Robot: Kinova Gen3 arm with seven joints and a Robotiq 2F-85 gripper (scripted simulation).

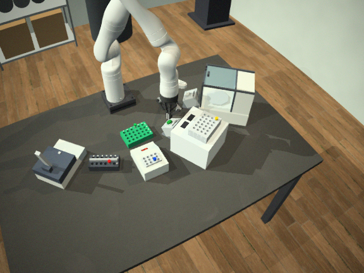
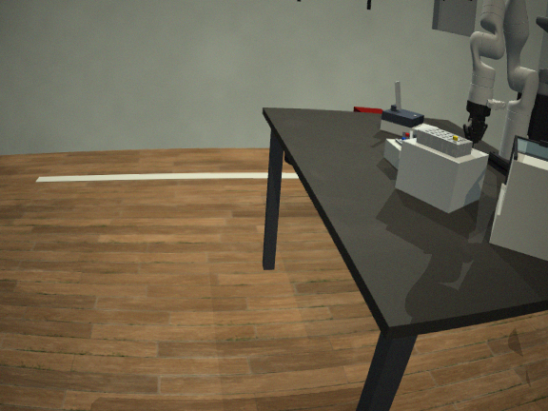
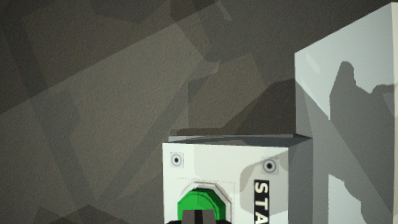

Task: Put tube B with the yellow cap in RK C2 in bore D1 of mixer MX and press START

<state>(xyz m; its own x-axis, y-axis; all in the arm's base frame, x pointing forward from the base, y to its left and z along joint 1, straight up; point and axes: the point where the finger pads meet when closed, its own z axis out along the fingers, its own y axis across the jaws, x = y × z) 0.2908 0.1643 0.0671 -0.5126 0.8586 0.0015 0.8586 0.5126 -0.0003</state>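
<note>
Now: the green start key 40 mm below my hand. Also, from my hand: mixer shaking block 150 mm ahead, 90 mm to the left, 40 mm above; green-capped tube 140 mm to the right, 80 mm below, 60 mm behind; green rack RK 150 mm to the right, 100 mm below, 40 mm behind.
</note>
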